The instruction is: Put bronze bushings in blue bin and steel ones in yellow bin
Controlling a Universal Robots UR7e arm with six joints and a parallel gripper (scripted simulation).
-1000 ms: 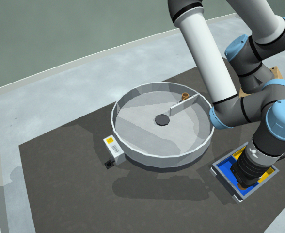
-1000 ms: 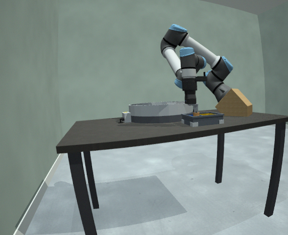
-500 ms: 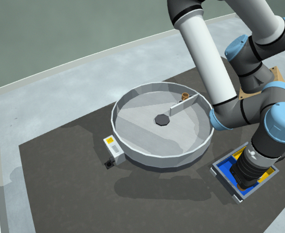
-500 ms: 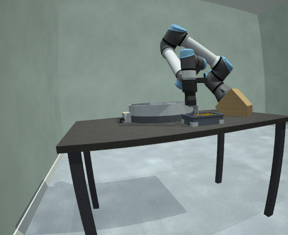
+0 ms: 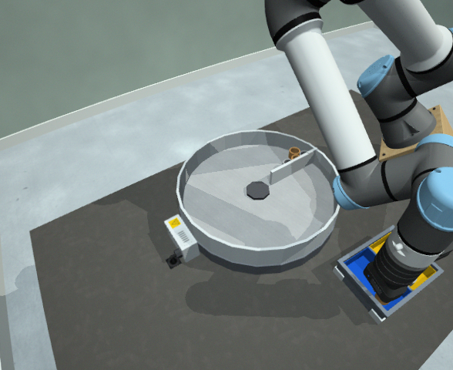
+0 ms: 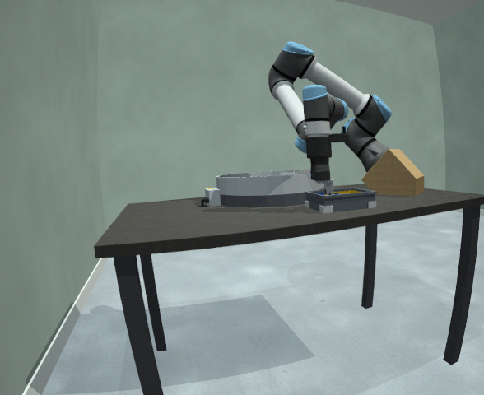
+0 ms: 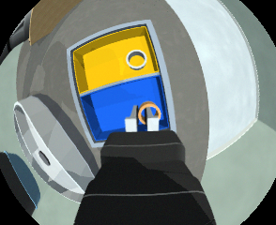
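Now: the bin 60 mm behind my hand, 10 mm to the right of it and 20 mm below it. The rest, counted from my hand: turntable (370 mm to the right, 10 mm above).
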